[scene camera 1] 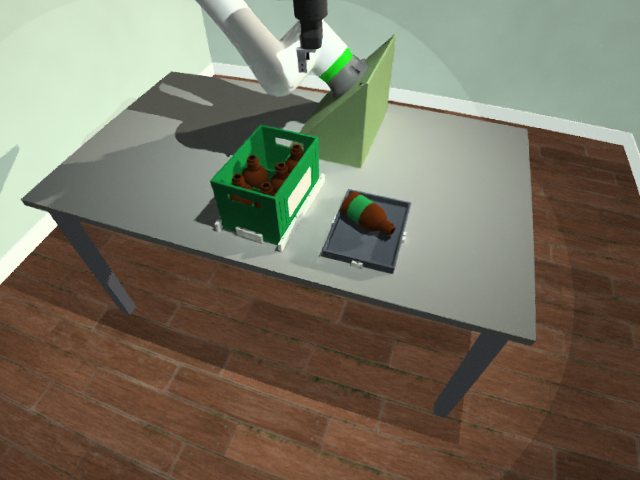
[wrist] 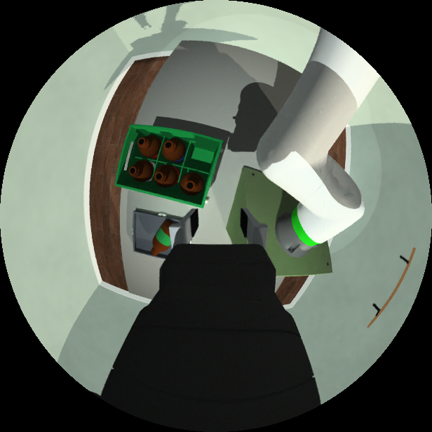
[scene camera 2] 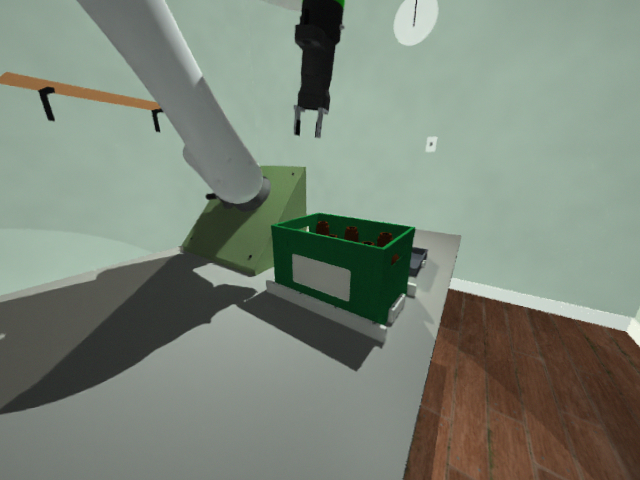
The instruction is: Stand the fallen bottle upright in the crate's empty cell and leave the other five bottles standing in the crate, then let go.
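Frame: origin at the arm's base, x ahead, y left, z up, level; metres.
Seen in the pictures: gripper, between the fingertips: (scene camera 1: 304,65) (scene camera 2: 306,136); arm's base, origin of its link: (scene camera 1: 351,83).
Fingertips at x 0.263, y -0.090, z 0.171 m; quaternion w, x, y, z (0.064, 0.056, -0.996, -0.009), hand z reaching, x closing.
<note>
Offsets run from my fingertips to a thing's top centre. "pt": to the spot under its first point. Level surfaces: height alone.
The fallen brown bottle {0.167 m ahead, 0.213 m left, 0.297 m down} (scene camera 1: 366,212) (wrist: 162,238) with a green band lies on its side in the dark tray {pt 0.278 m ahead, 0.195 m left, 0.371 m down} (scene camera 1: 357,254) (wrist: 142,225). The green crate {0.133 m ahead, 0.079 m right, 0.201 m down} (scene camera 1: 248,217) (scene camera 2: 361,281) (wrist: 159,194) stands beside the tray, with five brown bottles upright in its cells. Its empty cell (wrist: 201,154) is a corner cell, in the wrist view at the upper right of the crate. My gripper (scene camera 1: 303,71) (scene camera 2: 308,135) (wrist: 219,217) is open and empty, high above the table and apart from the crate and the fallen bottle.
White strips (scene camera 1: 249,234) (scene camera 2: 330,311) stand along the crate's foot on the grey table {0.376 m down} (scene camera 1: 454,217) (scene camera 2: 206,403). The green wedge-shaped arm mount (scene camera 1: 356,118) (scene camera 2: 232,237) (wrist: 250,200) stands behind the crate and tray. The tray has small white blocks at its sides.
</note>
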